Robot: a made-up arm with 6 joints.
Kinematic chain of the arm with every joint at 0, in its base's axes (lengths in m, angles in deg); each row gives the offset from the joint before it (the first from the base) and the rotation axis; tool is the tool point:
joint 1: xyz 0 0 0.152 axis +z
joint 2: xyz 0 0.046 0 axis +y
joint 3: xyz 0 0 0.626 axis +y
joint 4: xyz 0 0 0.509 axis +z
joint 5: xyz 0 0 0 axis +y
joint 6: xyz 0 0 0.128 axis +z
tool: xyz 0 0 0
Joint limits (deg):
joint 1: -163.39..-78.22
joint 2: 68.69..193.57
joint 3: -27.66..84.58
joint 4: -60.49..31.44
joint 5: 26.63..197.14
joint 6: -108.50..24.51
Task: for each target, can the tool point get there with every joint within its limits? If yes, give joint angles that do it. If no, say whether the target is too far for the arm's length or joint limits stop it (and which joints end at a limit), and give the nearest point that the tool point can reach.
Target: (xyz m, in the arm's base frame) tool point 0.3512 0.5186 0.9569
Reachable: no: joint limits stop it (at a limit: joint 2, joint 3) | nearest point 0.3644 0.5381 -0.2564 | short by 1.214 m
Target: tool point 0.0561 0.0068 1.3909
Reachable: no: joint limits stop it (at a limit: joint 1, joint 2, joint 3, joint 5) | nearest point 0.2105 -0.7821 0.6960 | short by 1.063 m
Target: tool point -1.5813 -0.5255 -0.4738
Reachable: no: too far | nearest point -1.1091 -0.3820 -0.2884 | short by 0.527 m
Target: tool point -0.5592 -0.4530 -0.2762
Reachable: yes | joints -143.73 83.02 71.73 -5.19 95.06 -1.56
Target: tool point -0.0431 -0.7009 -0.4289
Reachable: yes | joints -90.57 98.28 61.13 -40.54 99.38 -51.18
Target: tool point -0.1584 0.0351 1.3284
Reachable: no: joint limits stop it (at a limit: joint 1, joint 2, joint 3, joint 5) | nearest point -0.7633 -0.2706 0.6958 | short by 0.927 m
